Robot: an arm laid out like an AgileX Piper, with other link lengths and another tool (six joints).
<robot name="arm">
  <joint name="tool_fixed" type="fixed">
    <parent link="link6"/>
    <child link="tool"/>
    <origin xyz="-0.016 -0.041 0.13" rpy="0 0.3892 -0.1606"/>
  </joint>
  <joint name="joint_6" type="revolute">
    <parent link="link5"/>
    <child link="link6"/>
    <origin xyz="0 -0.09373 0" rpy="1.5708 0 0"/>
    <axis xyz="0 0 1"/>
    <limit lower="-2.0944" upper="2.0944"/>
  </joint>
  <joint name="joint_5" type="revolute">
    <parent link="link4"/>
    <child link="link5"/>
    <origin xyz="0 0 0" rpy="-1.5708 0 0"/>
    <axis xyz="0 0 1"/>
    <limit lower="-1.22" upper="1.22"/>
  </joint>
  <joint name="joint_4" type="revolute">
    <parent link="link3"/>
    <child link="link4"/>
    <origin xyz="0.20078 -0.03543 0" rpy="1.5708 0 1.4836"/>
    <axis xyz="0 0 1"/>
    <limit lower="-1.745" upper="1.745"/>
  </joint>
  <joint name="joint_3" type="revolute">
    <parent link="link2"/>
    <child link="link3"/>
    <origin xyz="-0.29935 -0.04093 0"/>
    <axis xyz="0 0 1"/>
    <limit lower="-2.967" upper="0"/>
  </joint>
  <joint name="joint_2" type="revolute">
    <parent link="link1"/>
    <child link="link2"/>
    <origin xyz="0 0 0" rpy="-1.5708 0 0"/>
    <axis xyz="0 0 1"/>
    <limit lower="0" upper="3.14"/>
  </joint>
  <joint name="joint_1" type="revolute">
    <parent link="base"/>
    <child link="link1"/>
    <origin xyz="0 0 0.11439"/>
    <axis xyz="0 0 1"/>
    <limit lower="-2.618" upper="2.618"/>
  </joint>
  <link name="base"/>
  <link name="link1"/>
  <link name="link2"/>
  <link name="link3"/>
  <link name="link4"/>
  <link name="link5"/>
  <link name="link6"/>
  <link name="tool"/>
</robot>
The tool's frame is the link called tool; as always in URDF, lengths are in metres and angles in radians.
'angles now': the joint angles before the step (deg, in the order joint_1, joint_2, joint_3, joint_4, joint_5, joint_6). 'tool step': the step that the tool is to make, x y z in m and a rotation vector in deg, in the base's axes. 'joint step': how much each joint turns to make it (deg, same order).
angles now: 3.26, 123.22, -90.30, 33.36, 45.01, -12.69
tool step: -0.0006, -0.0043, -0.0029, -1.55, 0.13, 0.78
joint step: 0.00, 0.21, -0.01, -1.77, 0.00, 0.06
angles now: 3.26, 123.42, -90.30, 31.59, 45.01, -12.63
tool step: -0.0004, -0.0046, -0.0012, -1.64, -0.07, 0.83
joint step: 0.01, 0.00, 0.00, -1.89, 0.00, 0.07
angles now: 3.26, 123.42, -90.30, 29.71, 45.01, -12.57
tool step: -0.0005, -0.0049, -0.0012, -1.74, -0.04, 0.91
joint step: 0.00, 0.00, 0.00, -2.01, 0.04, 0.06
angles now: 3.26, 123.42, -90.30, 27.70, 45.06, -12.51
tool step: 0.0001, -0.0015, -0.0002, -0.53, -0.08, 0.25
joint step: 0.01, -0.01, 0.01, -0.60, -0.06, 0.02
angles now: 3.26, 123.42, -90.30, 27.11, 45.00, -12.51
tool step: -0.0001, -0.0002, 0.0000, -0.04, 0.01, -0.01
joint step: -0.01, -0.02, 0.02, -0.06, 0.00, 0.03
